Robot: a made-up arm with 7 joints.
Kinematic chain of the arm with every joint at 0, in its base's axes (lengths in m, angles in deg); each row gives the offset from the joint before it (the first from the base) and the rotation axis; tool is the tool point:
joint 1: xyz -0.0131 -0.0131 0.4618 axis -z
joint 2: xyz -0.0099 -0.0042 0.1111 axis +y
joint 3: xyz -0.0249 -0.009 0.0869 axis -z
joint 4: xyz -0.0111 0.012 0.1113 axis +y
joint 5: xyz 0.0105 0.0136 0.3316 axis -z
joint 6: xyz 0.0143 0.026 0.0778 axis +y
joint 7: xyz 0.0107 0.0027 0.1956 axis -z
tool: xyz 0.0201 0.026 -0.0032
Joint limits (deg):
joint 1: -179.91..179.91
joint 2: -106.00..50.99
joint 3: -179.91..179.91
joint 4: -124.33..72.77
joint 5: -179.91..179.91
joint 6: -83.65..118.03
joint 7: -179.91..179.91
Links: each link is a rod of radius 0.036 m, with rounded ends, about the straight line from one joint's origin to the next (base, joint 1, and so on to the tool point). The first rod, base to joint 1, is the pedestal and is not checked.
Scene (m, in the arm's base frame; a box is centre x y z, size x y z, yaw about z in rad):
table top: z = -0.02
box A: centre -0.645 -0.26 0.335 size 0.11 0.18 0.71 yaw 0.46
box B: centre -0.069 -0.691 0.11 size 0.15 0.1 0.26 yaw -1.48
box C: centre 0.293 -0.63 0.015 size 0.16 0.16 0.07 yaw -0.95
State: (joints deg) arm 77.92 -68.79 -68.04 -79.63 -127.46 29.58 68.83
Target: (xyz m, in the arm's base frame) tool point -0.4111 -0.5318 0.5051
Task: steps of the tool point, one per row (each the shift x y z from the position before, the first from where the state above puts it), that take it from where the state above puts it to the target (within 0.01 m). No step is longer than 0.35 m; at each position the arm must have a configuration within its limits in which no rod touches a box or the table.
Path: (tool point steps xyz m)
1: 0.1416 -0.2369 -0.1354
2: 0.2402 -0.1366 -0.0284
3: -0.1356 -0.0995 0.0451
4: -0.0832 -0.1378 0.1250
5: -0.0047 -0.1287 0.1871

